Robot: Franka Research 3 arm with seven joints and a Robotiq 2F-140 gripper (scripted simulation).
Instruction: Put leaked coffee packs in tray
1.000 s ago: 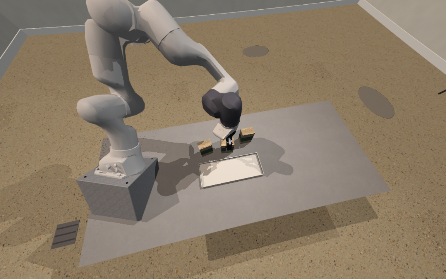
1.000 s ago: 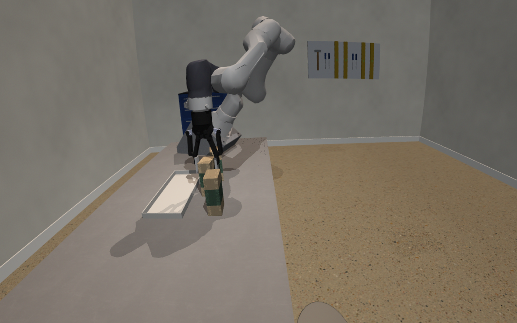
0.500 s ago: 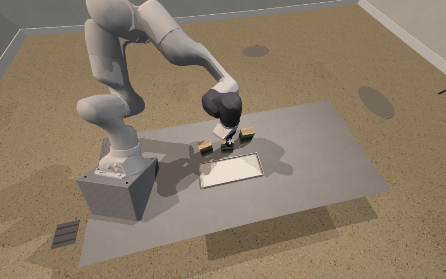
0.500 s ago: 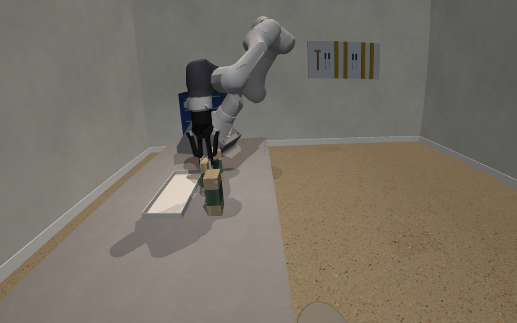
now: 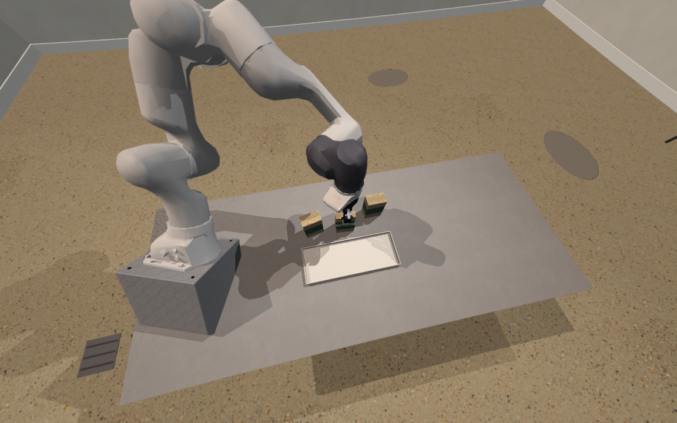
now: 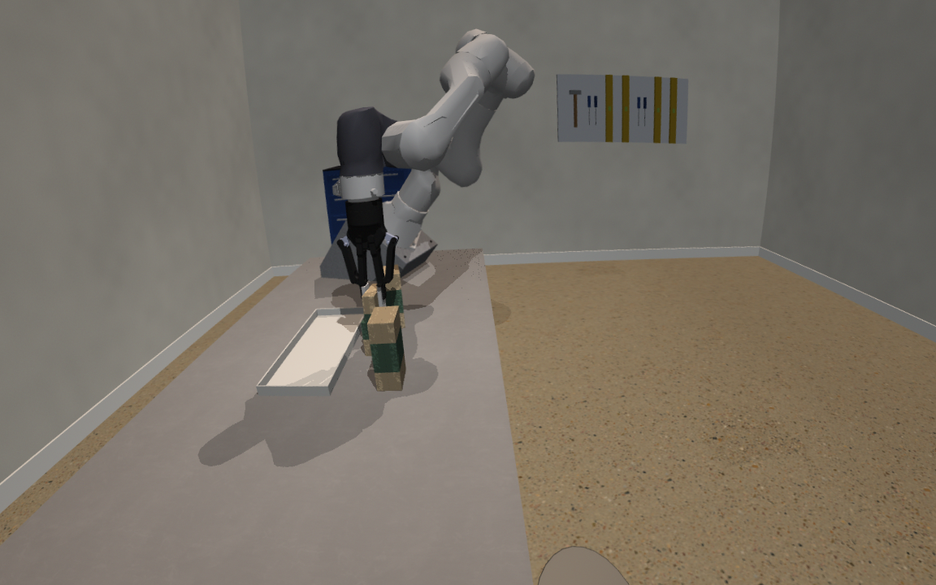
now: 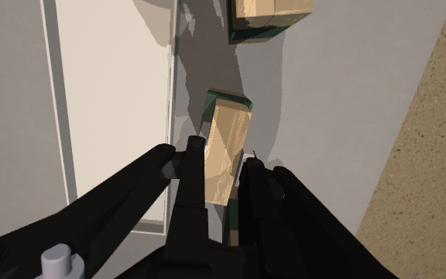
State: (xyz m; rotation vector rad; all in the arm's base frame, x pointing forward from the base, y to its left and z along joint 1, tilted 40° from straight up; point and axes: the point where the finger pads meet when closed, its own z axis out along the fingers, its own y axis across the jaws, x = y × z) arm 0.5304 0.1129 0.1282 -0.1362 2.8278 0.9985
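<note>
Now: hand 140 mm to the left of the white tray, 110 mm above it and 30 mm short of it.
</note>
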